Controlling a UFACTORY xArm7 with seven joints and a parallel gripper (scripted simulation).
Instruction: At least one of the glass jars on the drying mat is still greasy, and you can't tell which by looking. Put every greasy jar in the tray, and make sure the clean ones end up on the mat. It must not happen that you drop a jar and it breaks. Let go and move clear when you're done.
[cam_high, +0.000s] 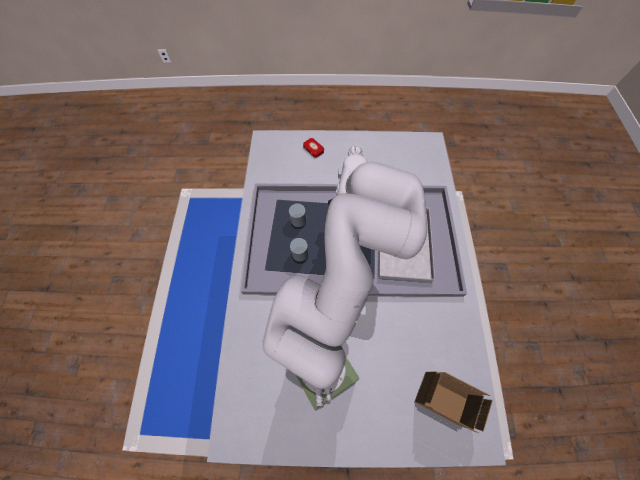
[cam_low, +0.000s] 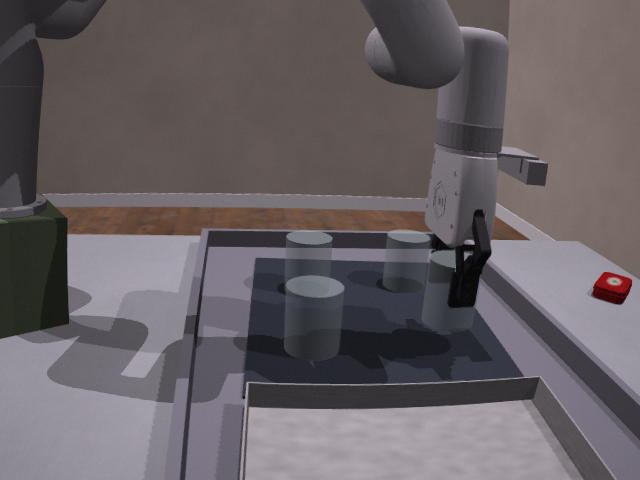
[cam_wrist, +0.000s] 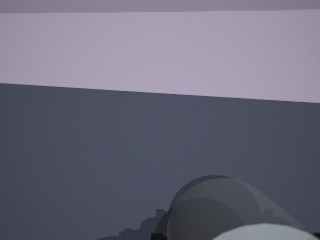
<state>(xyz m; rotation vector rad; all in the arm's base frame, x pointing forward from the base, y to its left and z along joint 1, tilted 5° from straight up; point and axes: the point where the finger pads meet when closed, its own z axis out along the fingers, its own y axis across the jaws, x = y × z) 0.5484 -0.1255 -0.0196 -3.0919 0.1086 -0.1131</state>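
The pale tray lies 110 mm behind my hand, 220 mm to the right of it and 80 mm below it. The rest, counted from my hand: small white round object: 350 mm ahead, 70 mm to the right, 80 mm below; red box: 380 mm ahead, 130 mm to the left, 70 mm below; dark drying mat: 60 mm behind, 100 mm to the left, 80 mm below.
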